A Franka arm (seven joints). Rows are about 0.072 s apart.
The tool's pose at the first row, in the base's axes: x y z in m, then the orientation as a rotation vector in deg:
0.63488, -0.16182, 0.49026, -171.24, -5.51, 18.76
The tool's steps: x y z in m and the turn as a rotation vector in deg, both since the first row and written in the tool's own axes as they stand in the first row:
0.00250, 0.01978, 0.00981, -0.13, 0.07, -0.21
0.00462, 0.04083, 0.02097, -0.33, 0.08, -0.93
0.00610, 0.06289, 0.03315, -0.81, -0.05, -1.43
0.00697, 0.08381, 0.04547, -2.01, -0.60, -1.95
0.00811, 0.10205, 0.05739, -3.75, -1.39, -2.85
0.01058, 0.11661, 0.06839, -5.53, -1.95, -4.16
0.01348, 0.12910, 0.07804, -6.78, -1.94, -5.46
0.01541, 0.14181, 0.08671, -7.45, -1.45, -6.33
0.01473, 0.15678, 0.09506, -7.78, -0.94, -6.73
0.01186, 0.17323, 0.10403, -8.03, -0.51, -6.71
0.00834, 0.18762, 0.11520, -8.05, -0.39, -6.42
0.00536, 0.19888, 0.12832, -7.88, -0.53, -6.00
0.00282, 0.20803, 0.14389, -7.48, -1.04, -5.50
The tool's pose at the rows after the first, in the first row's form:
0.63613, -0.17996, 0.47749, -171.35, -5.84, 18.64
0.63677, -0.19922, 0.46331, -171.44, -6.95, 18.55
0.63661, -0.21940, 0.44815, -171.81, -7.81, 18.71
0.63577, -0.23848, 0.43313, -172.83, -8.90, 19.54
0.63516, -0.25493, 0.41882, -174.26, -10.71, 20.73
0.63586, -0.26776, 0.40563, -175.66, -13.17, 21.53
0.63717, -0.27868, 0.39395, -176.60, -15.45, 21.43
0.63777, -0.29002, 0.38338, -177.13, -16.90, 20.60
0.63600, -0.30383, 0.37336, -177.43, -17.55, 19.77
0.63204, -0.31920, 0.36300, -177.74, -17.54, 19.12
0.62686, -0.33231, 0.35094, -177.85, -17.08, 18.97
0.62162, -0.34203, 0.33730, -177.77, -16.41, 19.23
0.61618, -0.34933, 0.32150, -177.42, -15.59, 20.07

